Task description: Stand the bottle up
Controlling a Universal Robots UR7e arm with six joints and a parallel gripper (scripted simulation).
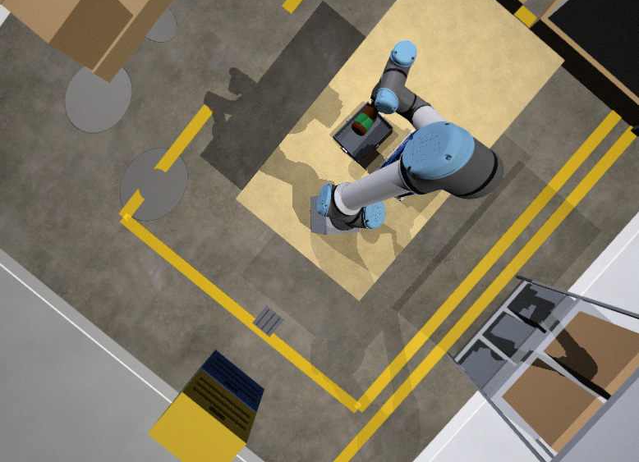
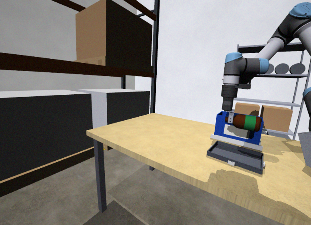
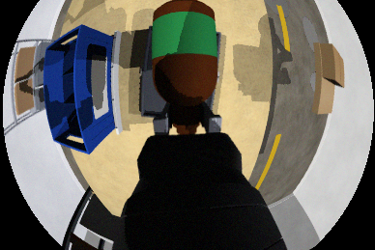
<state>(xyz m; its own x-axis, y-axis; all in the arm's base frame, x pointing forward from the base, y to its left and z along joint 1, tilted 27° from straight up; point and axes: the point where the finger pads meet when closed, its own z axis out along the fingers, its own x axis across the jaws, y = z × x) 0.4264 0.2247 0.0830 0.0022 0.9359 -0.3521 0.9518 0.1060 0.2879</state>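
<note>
The bottle lies 5 cm behind my hand and 1 cm below it. The rest, counted from my hand: dark grey tray: 5 cm behind, 1 cm to the right, 19 cm below; blue crate: 4 cm behind, 30 cm to the right, 12 cm below.
</note>
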